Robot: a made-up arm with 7 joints.
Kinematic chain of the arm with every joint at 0, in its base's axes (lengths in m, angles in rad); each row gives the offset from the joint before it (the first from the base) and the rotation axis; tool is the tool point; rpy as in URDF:
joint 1: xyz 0 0 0 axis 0.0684 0.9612 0.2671
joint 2: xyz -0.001 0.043 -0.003 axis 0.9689 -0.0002 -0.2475
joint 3: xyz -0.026 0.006 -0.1 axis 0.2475 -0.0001 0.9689
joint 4: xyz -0.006 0 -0.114 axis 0.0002 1 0
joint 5: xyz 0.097 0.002 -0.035 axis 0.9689 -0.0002 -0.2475
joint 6: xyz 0.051 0 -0.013 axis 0.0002 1 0
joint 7: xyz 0.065 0 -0.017 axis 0.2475 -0.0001 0.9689
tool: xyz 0 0 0 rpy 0 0.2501 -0.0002
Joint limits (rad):
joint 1: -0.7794..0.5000
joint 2: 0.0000..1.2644
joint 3: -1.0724..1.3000
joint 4: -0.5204..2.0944
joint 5: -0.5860..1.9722
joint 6: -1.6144..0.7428
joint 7: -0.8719..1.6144
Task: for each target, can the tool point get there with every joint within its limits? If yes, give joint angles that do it. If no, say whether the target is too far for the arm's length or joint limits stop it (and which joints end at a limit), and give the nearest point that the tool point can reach.
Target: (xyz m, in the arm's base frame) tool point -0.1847 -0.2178 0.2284
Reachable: no: joint limits stop it (at a limit: joint 1, joint 2, joint 3, joint 4) | nearest point -0.0540 -0.1058 -0.1098 | short by 0.379 m
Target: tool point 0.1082 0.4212 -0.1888
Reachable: yes | joints -0.5770 1.0776 -0.8089 1.7360 1.0442 -0.1414 0.8323
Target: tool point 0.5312 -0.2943 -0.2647
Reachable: no: too far | nearest point 0.3013 -0.1177 -0.2176 | short by 0.294 m
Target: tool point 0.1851 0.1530 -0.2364
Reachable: yes | joints -0.2076 1.0956 -0.7875 -0.1614 0.9301 0.5193 0.9601
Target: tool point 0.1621 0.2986 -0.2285
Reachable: yes | joints -0.0572 0.9207 -0.0498 0.7219 -0.1624 -0.8016 0.6043
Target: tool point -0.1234 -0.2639 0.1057
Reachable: no: joint limits stop it (at a limit: joint 1, joint 2, joint 3, joint 4) | nearest point -0.0491 -0.1211 -0.1154 | short by 0.273 m
